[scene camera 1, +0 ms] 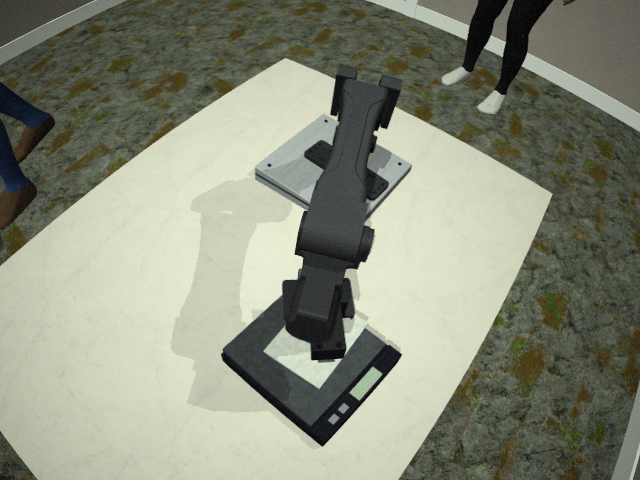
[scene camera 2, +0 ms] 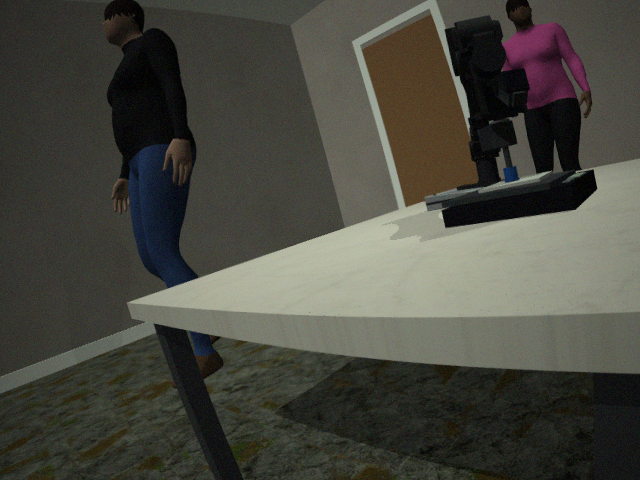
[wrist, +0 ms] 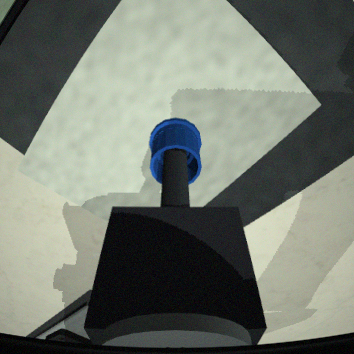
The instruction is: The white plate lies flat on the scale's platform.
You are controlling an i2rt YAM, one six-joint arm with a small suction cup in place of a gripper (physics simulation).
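Frame: origin at the arm's base, x ahead, y left, z up, level; millimetres.
Where they show: end effector, tool point: point(wrist: 174, 132).
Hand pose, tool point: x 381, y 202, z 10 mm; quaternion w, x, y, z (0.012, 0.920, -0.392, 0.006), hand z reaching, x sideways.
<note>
After its pixels a point has its place.
The white square plate point(scene camera 1: 290, 356) @[y 200, x 434, z 21 mm] point(scene camera 2: 528, 180) @[y 254, x 449, z 20 mm] point(wrist: 105, 105) @[y 244, x 371, z 21 mm] lies flat on the black scale point(scene camera 1: 270, 378) @[y 200, x 485, z 15 mm] point(scene camera 2: 499, 205) @[y 215, x 509, z -6 mm] point(wrist: 31, 70) @[y 287, x 358, z 15 mm] near the table's front edge. It sits turned a little against the platform's edges. My blue suction cup point(scene camera 2: 510, 173) point(wrist: 175, 142) stands straight down on the plate near its middle and touches its surface. In scene camera 1 the wrist hides the cup and part of the plate.
The scale's display point(scene camera 1: 366, 383) @[y 327, x 389, z 10 mm] and two buttons face the front. The arm's grey base plate point(scene camera 1: 290, 162) @[y -105, x 71, z 8 mm] point(scene camera 2: 447, 195) @[y -79, x 134, z 3 mm] sits behind the scale on the pale table point(scene camera 1: 151, 286) @[y -115, x 489, z -30 mm] point(scene camera 2: 366, 286) @[y 179, x 821, z -30 mm]. People stand near the table point(scene camera 2: 151, 143) point(scene camera 2: 537, 71) point(scene camera 1: 494, 48).
</note>
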